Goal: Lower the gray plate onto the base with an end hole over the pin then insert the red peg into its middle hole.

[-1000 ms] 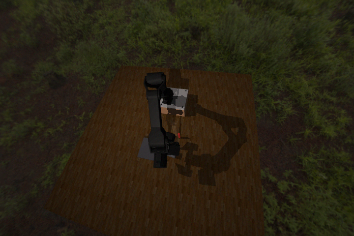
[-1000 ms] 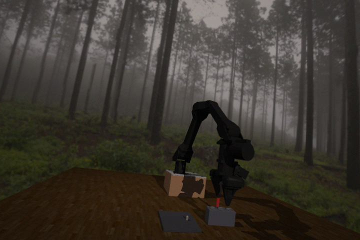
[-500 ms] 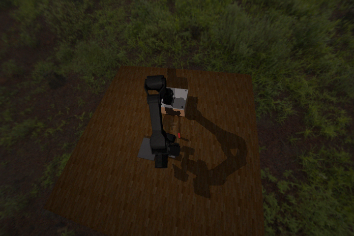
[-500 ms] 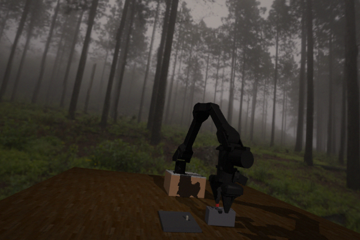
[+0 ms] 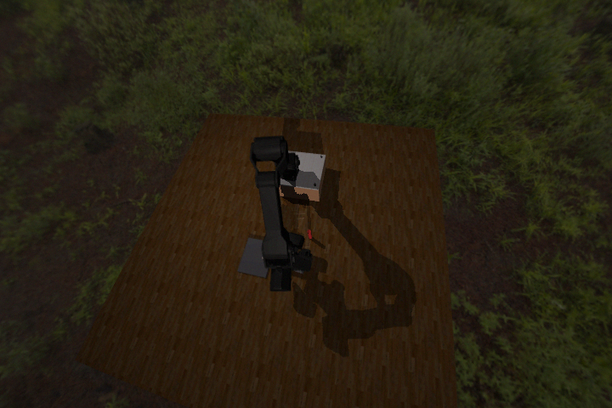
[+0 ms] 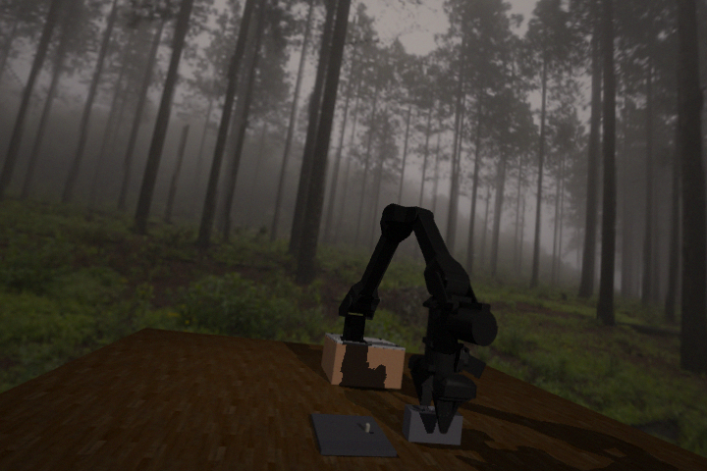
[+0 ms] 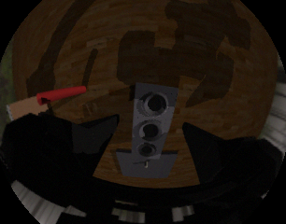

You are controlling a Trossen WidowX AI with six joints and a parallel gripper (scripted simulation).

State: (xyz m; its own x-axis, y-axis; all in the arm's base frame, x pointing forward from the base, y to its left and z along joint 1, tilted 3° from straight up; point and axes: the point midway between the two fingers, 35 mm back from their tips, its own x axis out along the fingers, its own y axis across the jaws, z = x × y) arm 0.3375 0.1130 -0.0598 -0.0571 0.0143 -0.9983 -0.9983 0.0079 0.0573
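Right now my gripper tip is 1 cm below the gray plate. Round my gripper tip: red peg (13 cm behind, 3 cm to the left, 1 cm above); then dark base (1 cm ahead, 14 cm to the right, 2 cm below).
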